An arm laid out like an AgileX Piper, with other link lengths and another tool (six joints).
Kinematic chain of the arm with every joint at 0, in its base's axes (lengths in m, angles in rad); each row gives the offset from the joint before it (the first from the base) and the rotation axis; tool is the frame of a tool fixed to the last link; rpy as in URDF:
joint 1: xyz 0 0 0.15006 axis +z
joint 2: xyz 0 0 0 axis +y
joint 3: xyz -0.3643 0 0.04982 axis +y
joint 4: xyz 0.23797 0 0.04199 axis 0.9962 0 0.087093
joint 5: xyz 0 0 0 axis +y
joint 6: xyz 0.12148 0 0.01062 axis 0.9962 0 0.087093
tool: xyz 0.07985 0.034 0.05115 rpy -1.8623 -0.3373 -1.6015
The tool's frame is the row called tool.
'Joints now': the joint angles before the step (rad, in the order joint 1, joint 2, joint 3, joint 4, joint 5, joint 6). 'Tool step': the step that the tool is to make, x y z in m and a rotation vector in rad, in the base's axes. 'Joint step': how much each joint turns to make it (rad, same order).
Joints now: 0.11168 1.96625 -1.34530 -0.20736 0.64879 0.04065
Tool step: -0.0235 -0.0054 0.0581 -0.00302 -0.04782 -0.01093
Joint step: 0.00010 -0.13505 0.00018 0.00306 0.08861 -0.00720
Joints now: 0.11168 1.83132 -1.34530 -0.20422 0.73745 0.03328
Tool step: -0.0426 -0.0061 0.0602 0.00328 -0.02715 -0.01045
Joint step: -0.00004 -0.16243 -0.00009 0.01937 0.13452 -0.02287
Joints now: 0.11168 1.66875 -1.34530 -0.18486 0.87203 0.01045
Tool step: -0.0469 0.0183 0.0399 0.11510 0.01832 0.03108
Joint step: -0.00054 -0.12599 0.00014 0.15746 0.12495 -0.08056
